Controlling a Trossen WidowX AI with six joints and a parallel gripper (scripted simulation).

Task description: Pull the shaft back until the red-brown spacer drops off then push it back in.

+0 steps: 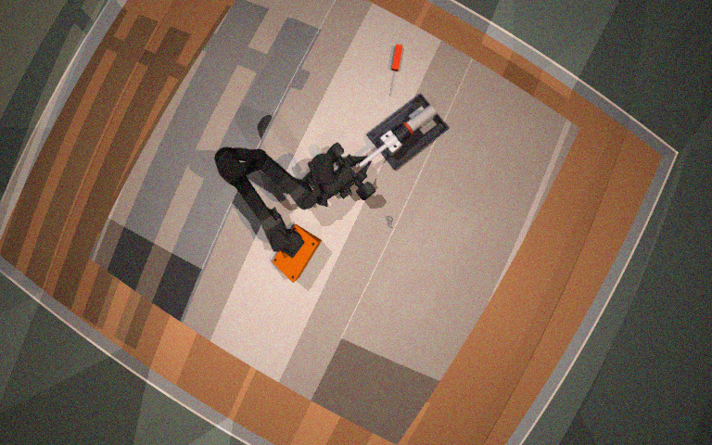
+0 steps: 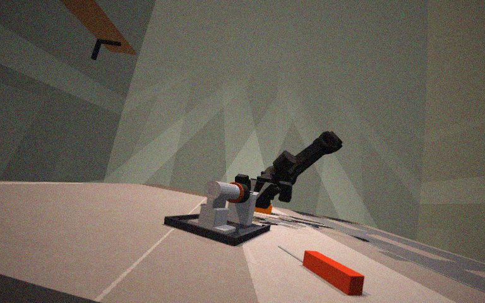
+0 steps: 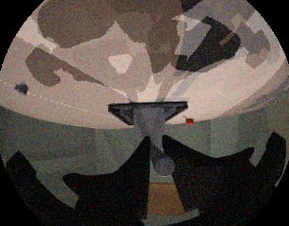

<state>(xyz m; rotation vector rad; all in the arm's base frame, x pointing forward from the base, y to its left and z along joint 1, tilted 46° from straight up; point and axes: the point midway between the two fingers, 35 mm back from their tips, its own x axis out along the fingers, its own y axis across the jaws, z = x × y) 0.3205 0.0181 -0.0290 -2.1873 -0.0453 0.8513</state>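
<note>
The light shaft is 6 cm ahead of my gripper tip, 2 cm to the right of it and 2 cm above it. The rest, counted from my gripper tip: small grey piece: 17 cm to the right, 11 cm behind, 6 cm below; then dark spacer: 14 cm ahead, 3 cm to the right, 2 cm above; then red-brown spacer: 15 cm ahead, 3 cm to the right, 2 cm above.
</note>
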